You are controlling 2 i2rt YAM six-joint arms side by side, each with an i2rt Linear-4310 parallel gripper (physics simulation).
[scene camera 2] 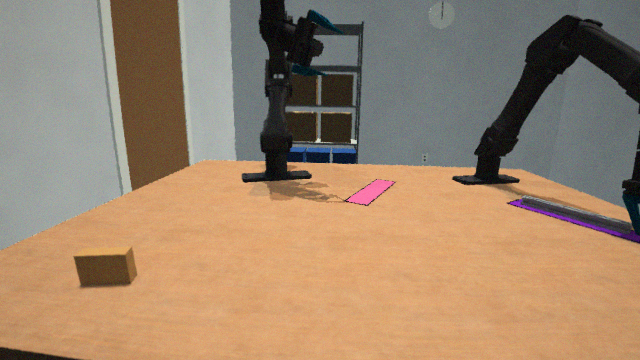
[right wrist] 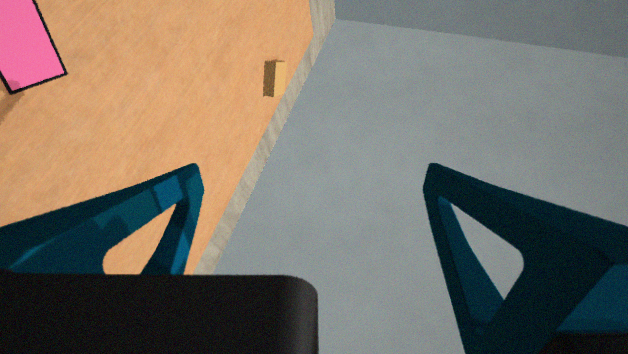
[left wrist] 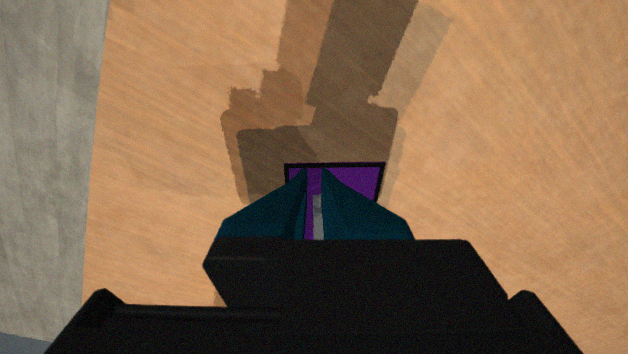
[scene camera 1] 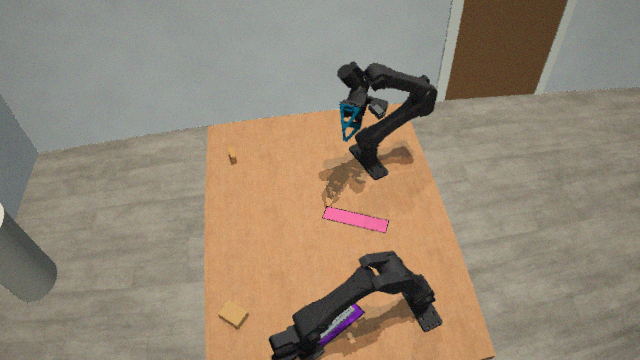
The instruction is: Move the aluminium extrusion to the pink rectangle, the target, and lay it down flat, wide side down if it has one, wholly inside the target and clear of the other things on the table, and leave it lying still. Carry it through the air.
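Seen in the pictures: left gripper, fingertip midpoint: [left wrist: 314, 176]; right gripper, fingertip midpoint: [scene camera 2: 334, 54] [right wrist: 313, 176] [scene camera 1: 344, 135]; left arm's base at its link origin: [scene camera 2: 485, 180] [scene camera 1: 419, 303]; right arm's base at its link origin: [scene camera 2: 276, 177] [scene camera 1: 368, 161].
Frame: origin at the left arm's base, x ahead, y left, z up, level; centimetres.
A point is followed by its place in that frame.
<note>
The grey aluminium extrusion [scene camera 1: 339, 321] {x 26.6, y -4.4, z 2.0 cm} [scene camera 2: 575, 214] {x 31.1, y -3.8, z 1.1 cm} [left wrist: 318, 220] {x 38.7, y 0.0, z 2.0 cm} lies on a purple rectangle [scene camera 1: 352, 319] {x 22.2, y -4.0, z 0.1 cm} [scene camera 2: 515, 203] {x 20.3, y -8.8, z 0.1 cm} [left wrist: 362, 175] {x 41.7, y -2.2, z 0.1 cm}. My left arm hides part of it in scene camera 1. My left gripper [left wrist: 314, 176] {x 40.7, y 0.9, z 0.2 cm} is shut and empty, low at one end of the extrusion. In the left wrist view, purple shows beside the extrusion in the narrow finger gap, and the right-hand finger covers part of it. The pink rectangle [scene camera 1: 355, 220] {x 5.3, y -38.4, z 0.1 cm} [scene camera 2: 371, 192] {x 6.8, y -39.9, z 0.1 cm} [right wrist: 30, 55] {x 12.2, y -44.5, z 0.1 cm} lies bare between the arm bases. My right gripper [scene camera 1: 348, 137] {x 5.0, y -50.0, z 32.5 cm} [scene camera 2: 334, 53] {x 5.0, y -50.0, z 32.5 cm} [right wrist: 313, 176] {x 5.0, y -50.0, z 32.5 cm} is open and empty, high above the table.
A tan block [scene camera 1: 233, 314] {x 56.9, y -18.7, z 3.0 cm} lies at the lower left in scene camera 1. A smaller tan block [scene camera 1: 232, 155] [right wrist: 274, 78] stands near the table's upper left in that view. In scene camera 2 a block [scene camera 2: 105, 266] {x 39.3, y -85.7, z 2.5 cm} stands at the left front. The arms' dark bases stand either side of the pink rectangle.
</note>
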